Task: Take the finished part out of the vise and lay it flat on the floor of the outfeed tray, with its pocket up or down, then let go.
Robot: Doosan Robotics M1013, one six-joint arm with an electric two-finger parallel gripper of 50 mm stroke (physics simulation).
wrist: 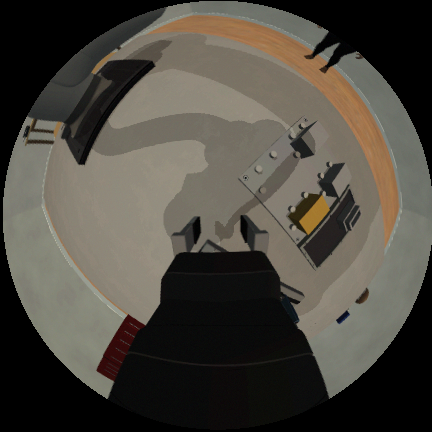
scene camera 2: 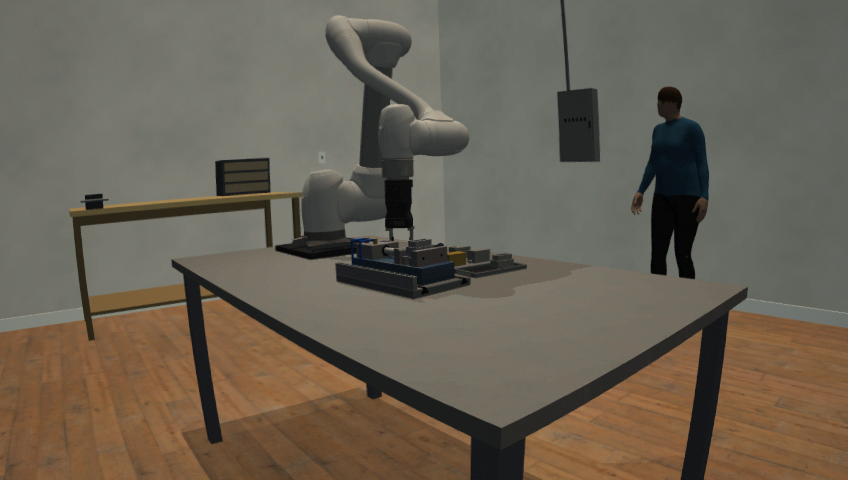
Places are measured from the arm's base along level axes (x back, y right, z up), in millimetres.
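Pixels of known places: gripper, fingertip midpoint: (wrist: 219, 223); arm's base, origin of the base link: (wrist: 87, 101) (scene camera 2: 325, 244).
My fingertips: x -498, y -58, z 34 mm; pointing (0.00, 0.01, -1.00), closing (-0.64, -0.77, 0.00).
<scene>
Ahead of a thing's pixels: the offset from my fingertips to its top centre. "*": to the spot under its first point.
My gripper (scene camera 2: 401, 235) (wrist: 219, 223) is open and empty, pointing down. In the scene view its fingertips are just above and behind the vise @[dx -187, dy +104, dz +43 mm] (scene camera 2: 436, 272), which has a blue body and grey jaws. A small grey piece @[dx -256, dy +85, dz +59 mm] (scene camera 2: 420, 242) shows at the top of the jaws; I cannot tell whether it is the finished part. In the wrist view the gripper body hides most of the vise; a grey corner @[* dx -31, dy +44, dz -38 mm] (wrist: 212, 246) shows between and below the fingers. The dark, shallow tray (scene camera 2: 496, 271) (wrist: 322, 245) lies beside the vise, with a grey stepped piece @[dx -191, dy -217, dz -15 mm] (scene camera 2: 502, 259) (wrist: 350, 217) at one end.
Beside the tray is a pale plate @[dx -51, dy -162, dz -48 mm] (wrist: 280, 192) with round pegs, a yellow block @[dx -94, dy -119, dz -12 mm] (scene camera 2: 457, 257) (wrist: 315, 212) and two grey blocks @[dx -89, dy -210, dz -12 mm] (wrist: 336, 179) @[dx +1, dy -203, dz -12 mm] (wrist: 310, 140). A blue bracket (scene camera 2: 355, 252) stands at the vise's far left end. A person (scene camera 2: 678, 160) stands beyond the table.
</scene>
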